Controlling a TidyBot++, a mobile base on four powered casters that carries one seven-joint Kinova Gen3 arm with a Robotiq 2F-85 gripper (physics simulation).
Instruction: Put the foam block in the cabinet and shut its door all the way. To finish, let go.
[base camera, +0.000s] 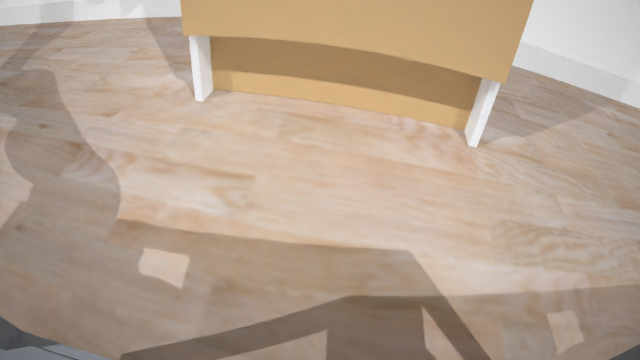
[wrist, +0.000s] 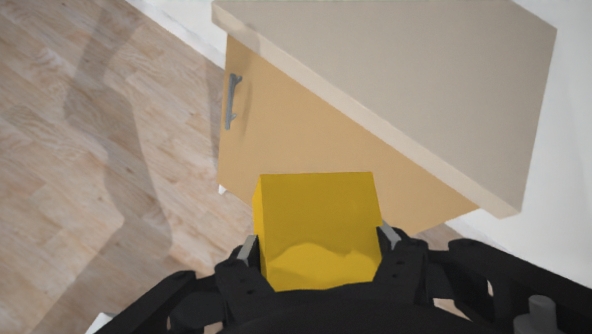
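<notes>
The yellow foam block is held between the two fingertips of my gripper, which is shut on it, in the lower middle of the wrist view. The cabinet stands beyond the block, with a grey-beige top and a tan front. Its door is closed, with a grey bar handle near the left edge. The block hides the lower part of the door. In the base camera view the cabinet's lower front and its white legs show; the gripper and block do not show there.
A wooden floor lies in front of the cabinet, with shadows across it. White walls with a pale skirting board stand behind and beside the cabinet. The cabinet's white front legs reach the floor.
</notes>
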